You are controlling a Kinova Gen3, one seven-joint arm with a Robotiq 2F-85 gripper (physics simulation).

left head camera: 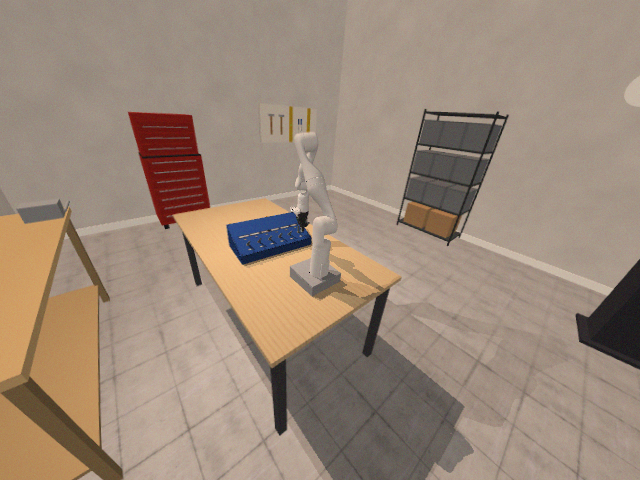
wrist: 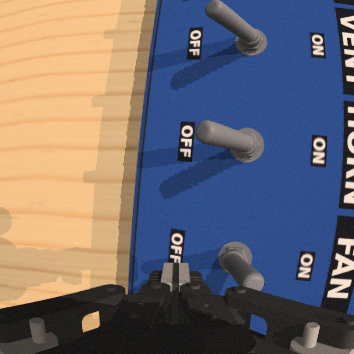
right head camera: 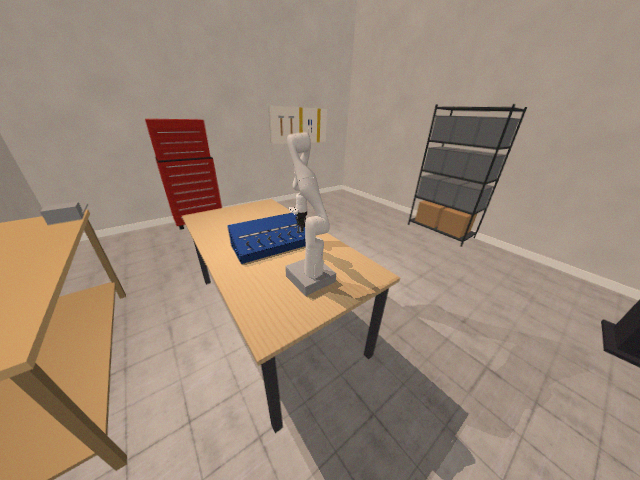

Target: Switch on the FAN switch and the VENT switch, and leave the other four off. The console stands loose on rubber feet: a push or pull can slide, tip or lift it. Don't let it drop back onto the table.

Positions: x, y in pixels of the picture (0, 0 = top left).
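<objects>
A blue console shows in the left head camera view (239, 233). The wrist view shows the blue console too, and so does the right head camera view. On the blue console (wrist: 277, 206) is the same spot as (right head camera: 292, 231).
</objects>
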